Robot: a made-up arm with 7 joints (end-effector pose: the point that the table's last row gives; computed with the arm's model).
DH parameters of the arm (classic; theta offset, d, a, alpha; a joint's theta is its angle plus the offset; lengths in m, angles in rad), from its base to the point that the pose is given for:
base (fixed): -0.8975 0 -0.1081 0
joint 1: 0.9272 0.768 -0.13 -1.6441
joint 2: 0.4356 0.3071 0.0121 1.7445
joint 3: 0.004 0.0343 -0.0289 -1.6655
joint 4: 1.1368 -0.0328 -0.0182 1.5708
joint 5: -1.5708 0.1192 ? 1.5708
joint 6: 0 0.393 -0.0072 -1.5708
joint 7: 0 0.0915 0.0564 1.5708
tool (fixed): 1.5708 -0.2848 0 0
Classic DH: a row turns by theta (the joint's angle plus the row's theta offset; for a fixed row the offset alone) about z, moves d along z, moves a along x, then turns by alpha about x.
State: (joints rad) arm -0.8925 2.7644 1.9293 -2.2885 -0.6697 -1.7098 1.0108
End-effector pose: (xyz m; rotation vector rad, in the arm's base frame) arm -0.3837 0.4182 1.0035 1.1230 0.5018 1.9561
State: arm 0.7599 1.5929 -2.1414 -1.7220 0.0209 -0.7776 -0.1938
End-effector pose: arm -0.4749 0.6064 0.8171 -1.6829 -1.2889 0.9272
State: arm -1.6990 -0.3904 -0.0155 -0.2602 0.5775 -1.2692 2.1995
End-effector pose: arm -0.2427 0.1382 1.2952 -0.7324 2.8319 0.2662
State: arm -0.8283 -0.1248 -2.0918 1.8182 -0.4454 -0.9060 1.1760
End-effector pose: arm -0.2802 0.4489 0.5216 -0.3901 -0.3062 2.2833
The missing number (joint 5, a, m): 0.1897
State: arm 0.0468 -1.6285 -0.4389 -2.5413 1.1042 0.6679 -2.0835
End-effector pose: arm -0.4516 -0.1640 0.2541 -0.1827 1.1419 1.0660
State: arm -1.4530 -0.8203 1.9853 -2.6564 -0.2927 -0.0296 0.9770
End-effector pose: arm 0.0197 0.0678 0.6226 -0.8225 2.3016 -1.5822
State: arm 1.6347 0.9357 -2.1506 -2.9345 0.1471 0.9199 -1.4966
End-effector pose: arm -0.8991 -0.4653 0.8032 -0.0165 1.5924 -0.1725
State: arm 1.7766 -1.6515 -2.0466 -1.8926 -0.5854 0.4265 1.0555
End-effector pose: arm -0.4975 -0.0907 0.9473 0.5949 -1.5657 -0.3645
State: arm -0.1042 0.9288 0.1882 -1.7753 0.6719 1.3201 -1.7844
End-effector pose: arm -0.1914 -0.1502 1.2051 -1.2292 -1.9809 -0.1595
